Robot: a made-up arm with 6 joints. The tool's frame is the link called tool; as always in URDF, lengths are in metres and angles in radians.
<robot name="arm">
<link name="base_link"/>
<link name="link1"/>
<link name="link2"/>
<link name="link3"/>
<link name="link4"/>
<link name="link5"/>
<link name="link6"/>
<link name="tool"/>
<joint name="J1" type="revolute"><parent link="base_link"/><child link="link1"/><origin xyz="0.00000 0.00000 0.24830" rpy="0.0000 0.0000 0.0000"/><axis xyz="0 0 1"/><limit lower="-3.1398" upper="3.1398"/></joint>
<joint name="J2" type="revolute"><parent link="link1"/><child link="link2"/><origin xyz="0.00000 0.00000 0.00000" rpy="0.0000 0.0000 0.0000"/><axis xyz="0 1 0"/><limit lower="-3.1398" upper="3.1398"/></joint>
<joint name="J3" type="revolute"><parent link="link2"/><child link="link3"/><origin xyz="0.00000 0.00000 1.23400" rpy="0.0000 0.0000 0.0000"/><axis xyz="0 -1 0"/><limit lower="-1.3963" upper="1.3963"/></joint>
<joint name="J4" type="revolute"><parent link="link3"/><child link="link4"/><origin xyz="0.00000 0.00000 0.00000" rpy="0.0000 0.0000 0.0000"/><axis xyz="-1 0 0"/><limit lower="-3.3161" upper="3.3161"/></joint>
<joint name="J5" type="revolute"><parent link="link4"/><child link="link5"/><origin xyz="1.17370 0.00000 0.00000" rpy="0.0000 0.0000 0.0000"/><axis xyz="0 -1 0"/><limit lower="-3.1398" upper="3.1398"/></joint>
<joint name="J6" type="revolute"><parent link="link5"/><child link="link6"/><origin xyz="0.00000 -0.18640 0.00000" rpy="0.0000 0.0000 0.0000"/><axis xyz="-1 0 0"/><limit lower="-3.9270" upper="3.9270"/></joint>
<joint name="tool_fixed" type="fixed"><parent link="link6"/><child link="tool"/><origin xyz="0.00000 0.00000 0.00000" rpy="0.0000 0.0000 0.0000"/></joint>
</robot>
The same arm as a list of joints. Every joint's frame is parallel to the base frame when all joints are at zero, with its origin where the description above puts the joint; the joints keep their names.
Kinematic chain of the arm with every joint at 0, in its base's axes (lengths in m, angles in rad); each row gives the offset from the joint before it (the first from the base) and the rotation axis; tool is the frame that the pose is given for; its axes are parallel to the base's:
J1: xyz 0.0000 0.0000 0.2483 axis +z
J2: xyz 0.0000 0.0000 0.0000 axis +y
J3: xyz 0.0000 0.0000 1.2340 axis -y
J4: xyz 0.0000 0.0000 0.0000 axis -x
J5: xyz 1.1737 0.0000 0.0000 axis -y
J6: xyz 0.0000 -0.1864 0.0000 axis -x
tool: xyz 0.0000 0.0000 0.0000
Joint limits (rad, base to tool): -3.1398..3.1398 -3.1398..3.1398 -1.3963..1.3963 -3.3161..3.3161 -3.1398..3.1398 -3.9270..3.9270

